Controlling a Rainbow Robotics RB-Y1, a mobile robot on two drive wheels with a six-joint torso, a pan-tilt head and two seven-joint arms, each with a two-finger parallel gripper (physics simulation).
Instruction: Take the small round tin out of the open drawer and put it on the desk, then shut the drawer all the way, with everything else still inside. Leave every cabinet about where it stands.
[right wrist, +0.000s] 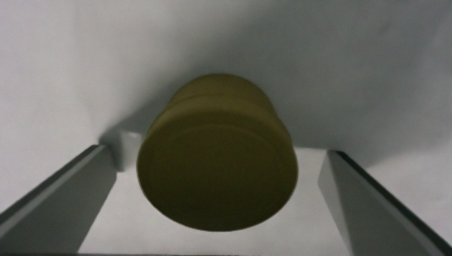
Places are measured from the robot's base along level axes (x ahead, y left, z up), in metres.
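Pixels of known places: right gripper, fingertip midpoint: (219, 164).
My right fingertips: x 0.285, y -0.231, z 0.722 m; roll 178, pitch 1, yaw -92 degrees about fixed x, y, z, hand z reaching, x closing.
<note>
Behind a point stands the place of what it marks.
The small round tin (217, 170) @(x 0.310, y -0.232, z 0.756 m), dull yellow-brown, is in the middle of the right wrist view, its round lid facing the camera. It seems to stand upright on a pale, whitish surface (60, 65) @(x 0.331, y -0.171, z 0.721 m); whether this is the desk top cannot be told from this view. My right gripper (219, 164) @(x 0.285, y -0.231, z 0.722 m) is open, with one finger on each side of the tin and a visible gap between each finger and the tin. The drawer does not show in this view. My left gripper is not in view.
The pale surface spreads around the tin and the fingers. Soft grey shadows fall across it behind the tin and toward the upper right. A thin dark strip runs along the bottom border of the view.
</note>
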